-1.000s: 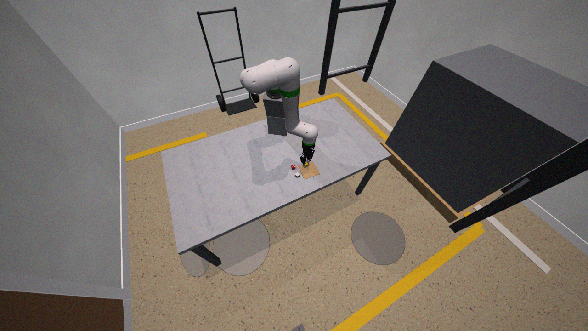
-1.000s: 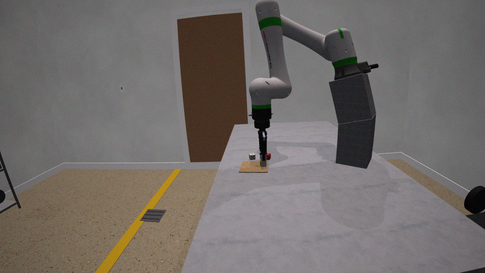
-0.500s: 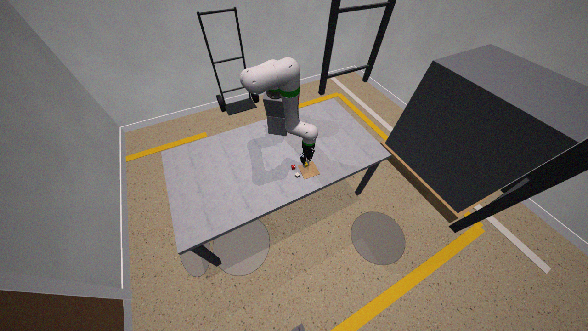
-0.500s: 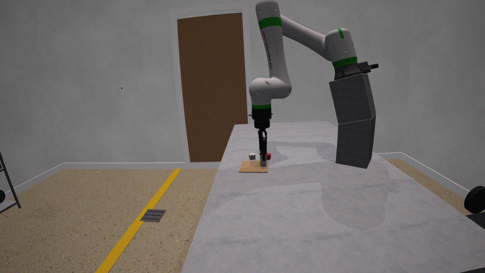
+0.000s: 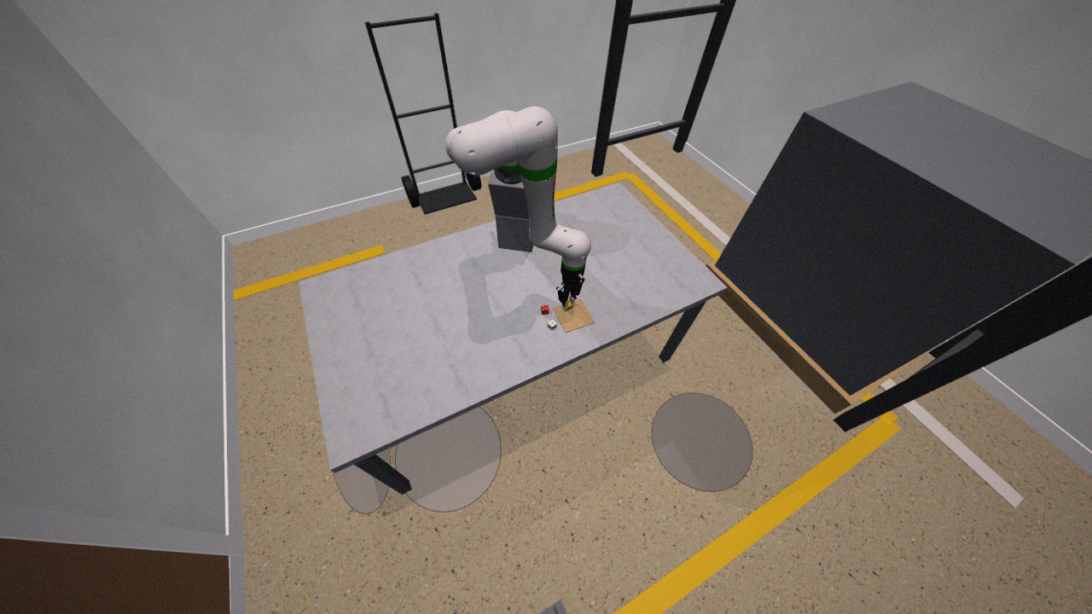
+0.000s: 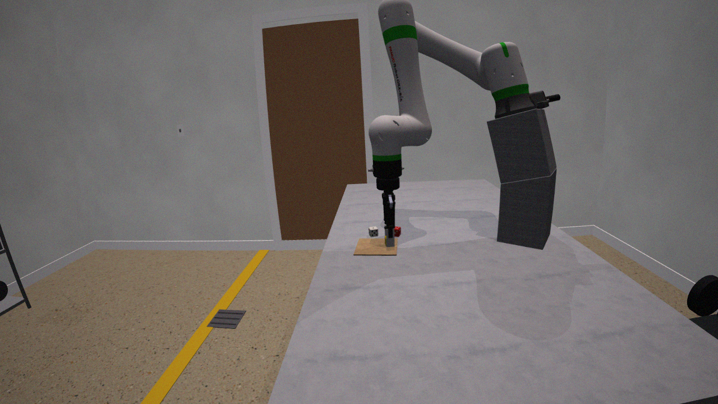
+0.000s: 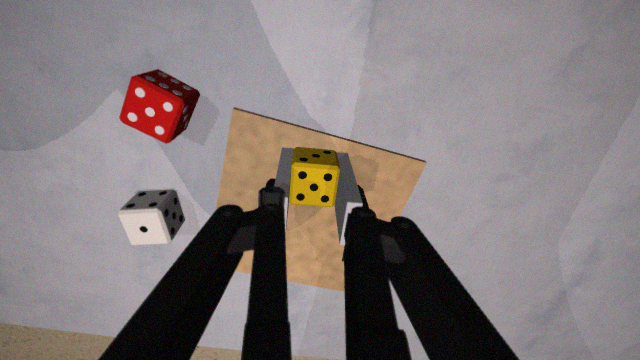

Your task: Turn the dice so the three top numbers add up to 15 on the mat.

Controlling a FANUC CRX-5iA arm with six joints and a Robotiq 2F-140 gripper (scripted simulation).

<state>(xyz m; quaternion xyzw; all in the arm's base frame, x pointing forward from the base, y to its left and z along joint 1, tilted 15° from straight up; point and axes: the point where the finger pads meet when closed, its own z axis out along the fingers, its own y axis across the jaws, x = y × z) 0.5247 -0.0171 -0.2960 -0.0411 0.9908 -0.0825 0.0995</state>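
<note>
Right now my hand is 20 mm above the yellow die. From my hand the other things lie so: tan mat: 50 mm ahead, 40 mm below; then white die: 110 mm to the right, 50 mm ahead, 20 mm below; then red die: 100 mm to the right, 30 mm behind, 20 mm below.
</note>
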